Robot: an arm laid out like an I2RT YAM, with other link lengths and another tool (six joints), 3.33 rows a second.
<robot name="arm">
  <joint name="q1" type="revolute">
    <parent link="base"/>
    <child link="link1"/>
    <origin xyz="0 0 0.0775" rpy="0 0 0"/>
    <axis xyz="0 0 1"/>
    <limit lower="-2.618" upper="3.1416"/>
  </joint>
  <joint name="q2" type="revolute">
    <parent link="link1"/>
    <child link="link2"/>
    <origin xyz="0.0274 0.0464 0.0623" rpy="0 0 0"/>
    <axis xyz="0 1 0"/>
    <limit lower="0" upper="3.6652"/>
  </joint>
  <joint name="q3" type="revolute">
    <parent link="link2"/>
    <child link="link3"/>
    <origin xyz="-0.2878 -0.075 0" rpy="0 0 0"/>
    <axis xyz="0 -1 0"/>
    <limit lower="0" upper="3.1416"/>
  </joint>
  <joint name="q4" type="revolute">
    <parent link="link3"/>
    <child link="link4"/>
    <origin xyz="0.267 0.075 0.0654" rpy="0 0 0"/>
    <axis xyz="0 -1 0"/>
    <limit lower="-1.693" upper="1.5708"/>
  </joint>
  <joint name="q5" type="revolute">
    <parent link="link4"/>
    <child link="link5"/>
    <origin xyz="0.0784 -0.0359 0.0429" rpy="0 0 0"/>
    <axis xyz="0 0 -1"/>
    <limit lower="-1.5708" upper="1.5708"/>
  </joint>
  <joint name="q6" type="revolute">
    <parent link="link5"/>
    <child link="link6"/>
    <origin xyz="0.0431 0 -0.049" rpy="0 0 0"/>
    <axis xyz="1 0 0"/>
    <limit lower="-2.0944" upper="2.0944"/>
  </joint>
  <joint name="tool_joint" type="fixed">
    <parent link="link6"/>
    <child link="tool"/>
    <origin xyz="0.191 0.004 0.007" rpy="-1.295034 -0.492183 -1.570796"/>
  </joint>
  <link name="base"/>
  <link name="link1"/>
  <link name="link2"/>
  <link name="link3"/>
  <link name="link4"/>
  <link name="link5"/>
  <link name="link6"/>
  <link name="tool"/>
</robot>
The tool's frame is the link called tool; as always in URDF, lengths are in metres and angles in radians.
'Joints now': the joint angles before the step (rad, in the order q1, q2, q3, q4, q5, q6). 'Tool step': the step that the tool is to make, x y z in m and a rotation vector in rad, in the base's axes. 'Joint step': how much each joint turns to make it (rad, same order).
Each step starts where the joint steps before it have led.
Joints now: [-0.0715 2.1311 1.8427 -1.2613 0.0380 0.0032]
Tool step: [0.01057 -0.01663 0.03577 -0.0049 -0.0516 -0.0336]
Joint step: [-0.0332 -0.0163 0.1019 -0.0665 0.0004 0.0004]
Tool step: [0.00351 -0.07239 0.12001 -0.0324 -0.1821 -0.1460]
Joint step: [-0.1469 -0.0540 0.3355 -0.2047 -0.0005 -0.0004]
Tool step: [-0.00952 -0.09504 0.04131 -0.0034 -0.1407 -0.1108]
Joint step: [-0.2231 -0.0078 0.1041 0.0208 -0.0800 -0.0911]
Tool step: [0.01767 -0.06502 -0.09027 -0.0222 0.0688 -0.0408]
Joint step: [-0.0741 0.1192 -0.1487 0.2176 0.0377 -0.0500]
